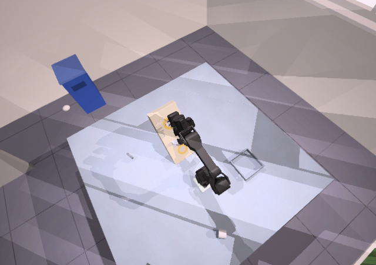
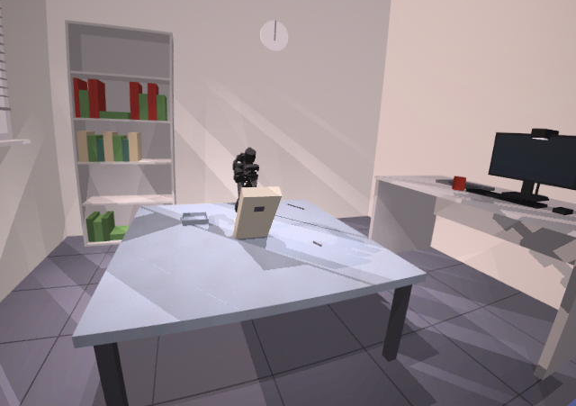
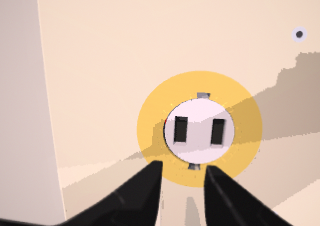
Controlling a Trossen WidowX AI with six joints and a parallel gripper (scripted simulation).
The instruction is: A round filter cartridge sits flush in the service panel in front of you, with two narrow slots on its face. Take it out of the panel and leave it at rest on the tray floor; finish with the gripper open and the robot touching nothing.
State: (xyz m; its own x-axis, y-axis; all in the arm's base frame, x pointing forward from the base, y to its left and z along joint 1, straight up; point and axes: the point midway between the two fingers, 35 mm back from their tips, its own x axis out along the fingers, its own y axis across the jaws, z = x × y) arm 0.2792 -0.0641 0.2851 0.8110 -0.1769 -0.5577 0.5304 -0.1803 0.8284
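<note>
My gripper tip is 60 mm short of the round pale grey filter cartridge, 50 mm above it and 10 mm to the left of it. The rest, counted from my gripper tip: clear square tray (430 mm behind, 260 mm below, 190 mm to the right); dark piece (290 mm to the left, 270 mm below, 180 mm ahead); beige service panel (120 mm below, 10 mm ahead).
</note>
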